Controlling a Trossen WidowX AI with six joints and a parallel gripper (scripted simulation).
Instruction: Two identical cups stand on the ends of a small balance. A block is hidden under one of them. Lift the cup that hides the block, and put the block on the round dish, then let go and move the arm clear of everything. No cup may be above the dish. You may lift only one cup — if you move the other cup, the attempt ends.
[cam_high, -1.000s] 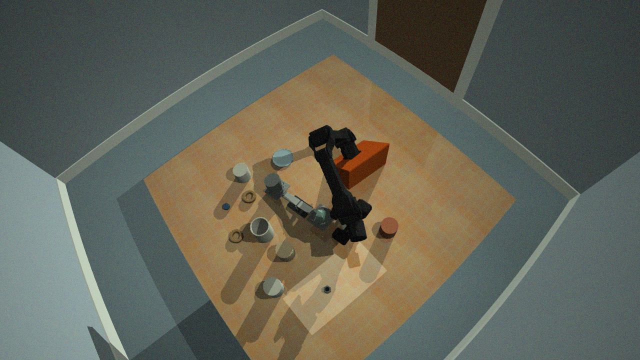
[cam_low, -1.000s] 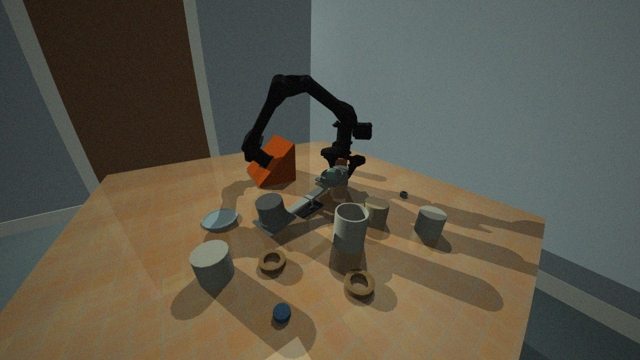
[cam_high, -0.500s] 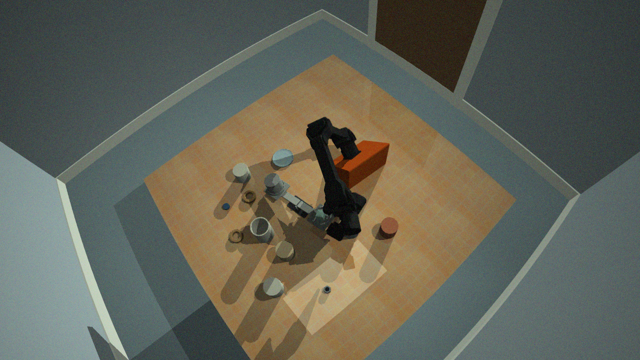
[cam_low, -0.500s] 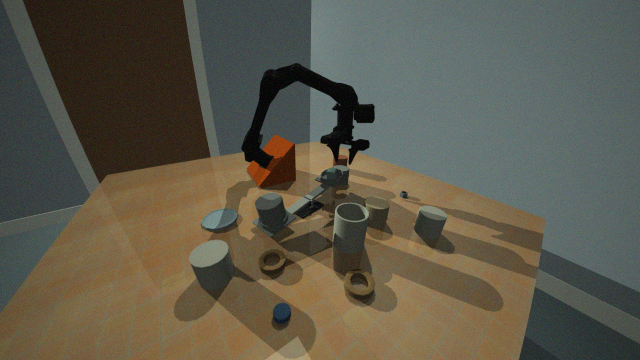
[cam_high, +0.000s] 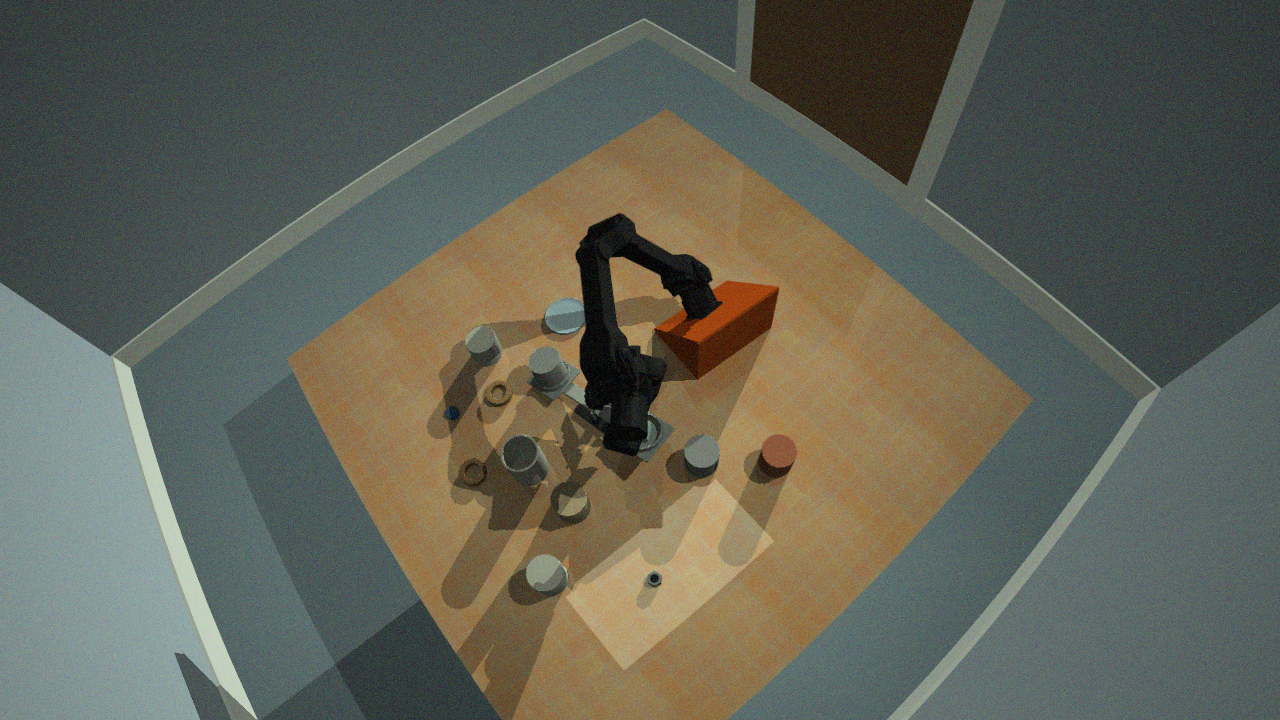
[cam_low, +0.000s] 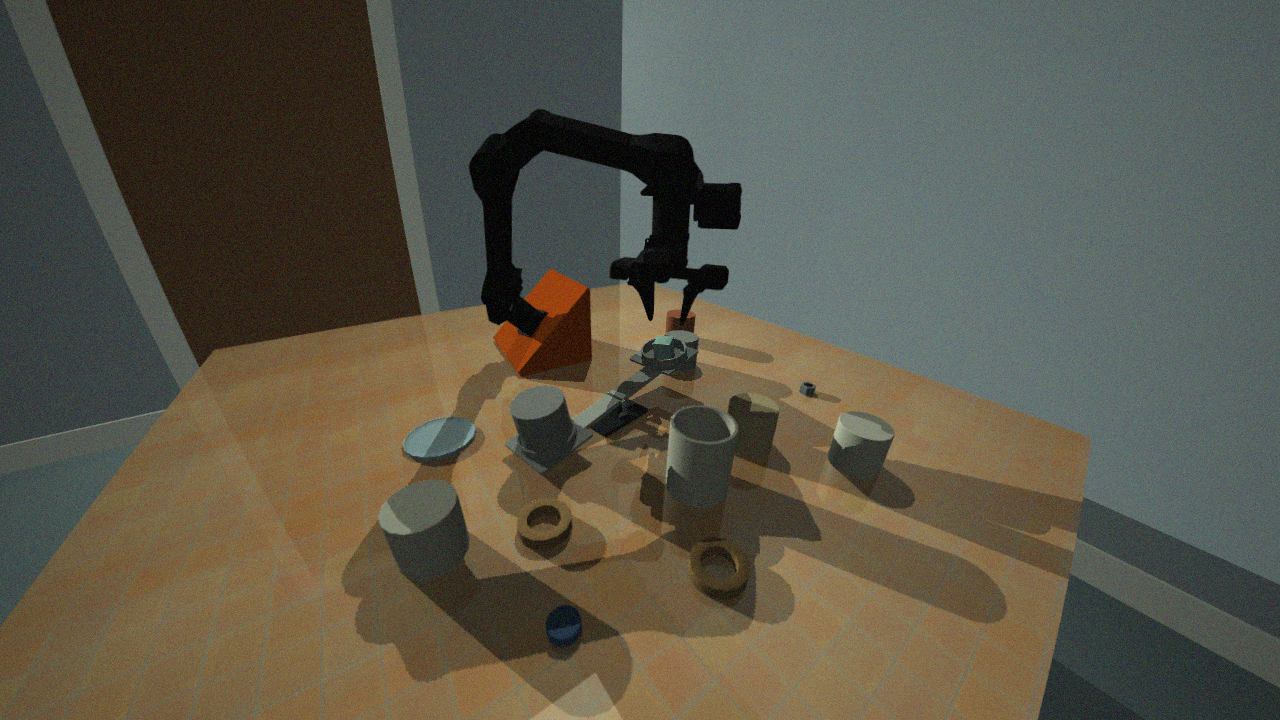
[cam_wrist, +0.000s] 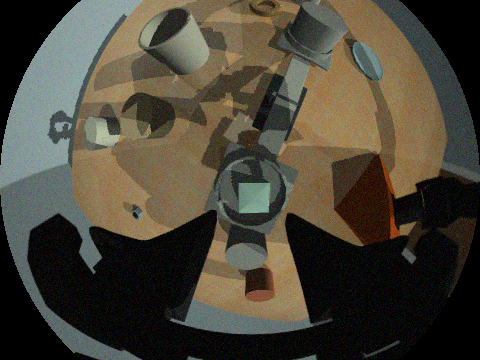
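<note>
Now: gripper tip 5 cm above the pale green block. From my gripper tip the other things lie so: balance 12 cm to the right, 10 cm below, 1 cm ahead; open-topped cup 20 cm ahead, 14 cm to the right, 9 cm below; red cylinder 21 cm to the left, 15 cm behind, 10 cm below.
</note>
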